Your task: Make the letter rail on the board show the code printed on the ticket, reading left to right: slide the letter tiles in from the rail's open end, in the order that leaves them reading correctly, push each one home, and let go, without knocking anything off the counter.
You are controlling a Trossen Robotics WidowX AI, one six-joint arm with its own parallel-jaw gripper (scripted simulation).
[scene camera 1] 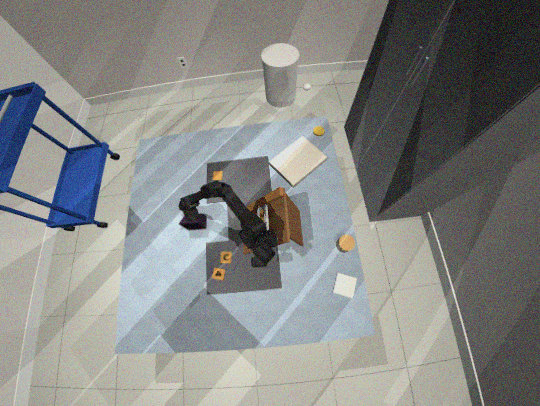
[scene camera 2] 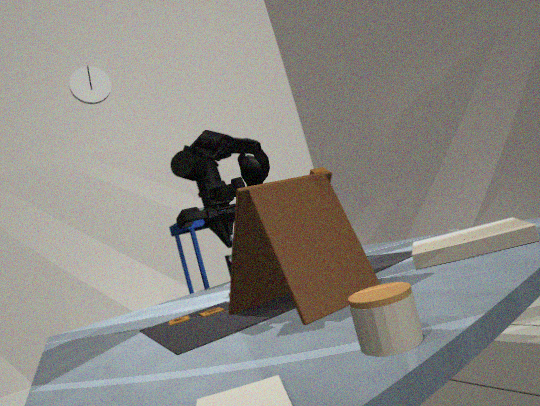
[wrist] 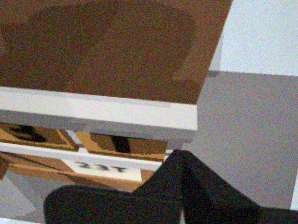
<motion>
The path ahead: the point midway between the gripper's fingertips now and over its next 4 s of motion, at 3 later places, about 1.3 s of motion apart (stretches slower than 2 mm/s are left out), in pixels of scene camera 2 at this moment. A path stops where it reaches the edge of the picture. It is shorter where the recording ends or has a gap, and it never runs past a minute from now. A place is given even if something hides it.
My gripper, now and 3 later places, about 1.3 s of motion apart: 230, 247; 233, 247; 232, 241; 243, 190
</motion>
